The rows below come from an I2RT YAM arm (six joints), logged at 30 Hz.
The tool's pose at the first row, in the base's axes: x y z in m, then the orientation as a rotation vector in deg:
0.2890, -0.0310, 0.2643, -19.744, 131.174, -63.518
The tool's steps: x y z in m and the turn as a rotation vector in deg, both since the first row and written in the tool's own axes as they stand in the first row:
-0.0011, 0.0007, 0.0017, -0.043, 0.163, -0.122
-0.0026, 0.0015, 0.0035, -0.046, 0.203, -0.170
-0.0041, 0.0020, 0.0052, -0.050, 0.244, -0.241
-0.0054, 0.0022, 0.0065, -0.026, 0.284, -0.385
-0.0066, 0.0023, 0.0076, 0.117, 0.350, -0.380
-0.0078, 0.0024, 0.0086, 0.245, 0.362, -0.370
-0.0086, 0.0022, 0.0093, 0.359, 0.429, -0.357
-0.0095, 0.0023, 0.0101, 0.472, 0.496, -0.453
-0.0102, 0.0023, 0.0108, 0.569, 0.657, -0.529
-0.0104, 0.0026, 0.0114, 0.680, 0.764, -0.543
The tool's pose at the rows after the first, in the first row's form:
0.2909, -0.0311, 0.2633, -19.827, 131.351, -63.598
0.2932, -0.0311, 0.2624, -19.865, 131.391, -63.635
0.2954, -0.0312, 0.2617, -19.931, 131.434, -63.682
0.2972, -0.0313, 0.2614, -20.073, 131.464, -63.797
0.2988, -0.0314, 0.2612, -19.979, 131.431, -63.980
0.3004, -0.0314, 0.2611, -19.912, 131.360, -64.122
0.3015, -0.0316, 0.2612, -19.819, 131.345, -64.270
0.3027, -0.0317, 0.2611, -19.856, 131.338, -64.471
0.3036, -0.0318, 0.2610, -19.831, 131.422, -64.683
0.3042, -0.0319, 0.2605, -19.752, 131.445, -64.857

